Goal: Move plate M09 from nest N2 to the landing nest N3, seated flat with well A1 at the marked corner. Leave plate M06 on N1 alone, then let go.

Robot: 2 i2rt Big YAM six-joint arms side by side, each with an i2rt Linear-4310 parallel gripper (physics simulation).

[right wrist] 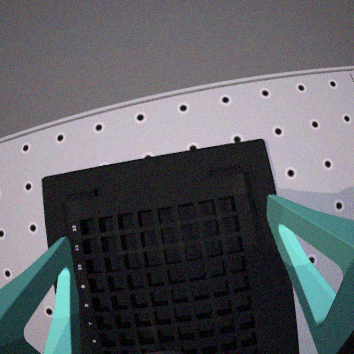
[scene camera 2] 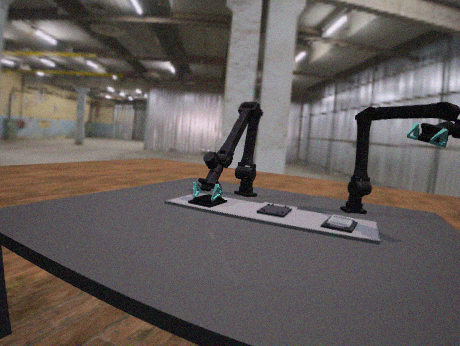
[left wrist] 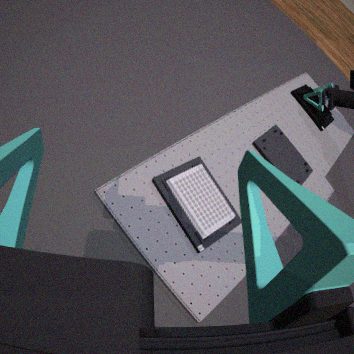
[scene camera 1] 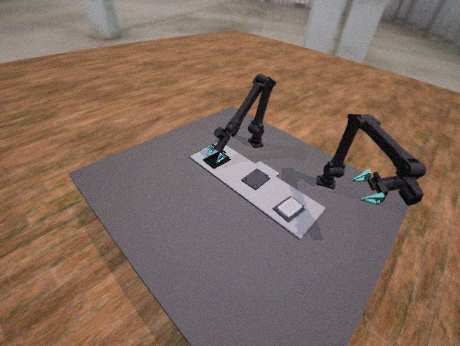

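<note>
A black well plate [scene camera 1: 215,163] [scene camera 2: 207,201] [right wrist: 170,260] lies flat on a black nest at the board's far-left end; row numbers show on it, but no plate name is readable. My right gripper [scene camera 1: 215,155] [scene camera 2: 205,192] [right wrist: 168,227] is open around it, fingers at either side, low over its edges. A white well plate [scene camera 1: 290,207] [scene camera 2: 342,221] [left wrist: 201,200] sits flat in a dark nest [left wrist: 176,207] with a small white corner mark. Between them is a bare dark nest [scene camera 1: 256,179] [scene camera 2: 274,209] [left wrist: 285,150]. My left gripper [scene camera 1: 358,189] [scene camera 2: 420,140] [left wrist: 142,148] is open and empty, high up.
The nests stand in a row on a light perforated board [scene camera 1: 307,220] [scene camera 2: 367,231] [left wrist: 190,290] [right wrist: 210,120] on a grey table [scene camera 1: 200,240] [scene camera 2: 225,270]. The left arm is raised at the picture's right in both scene views, well away from the black plate.
</note>
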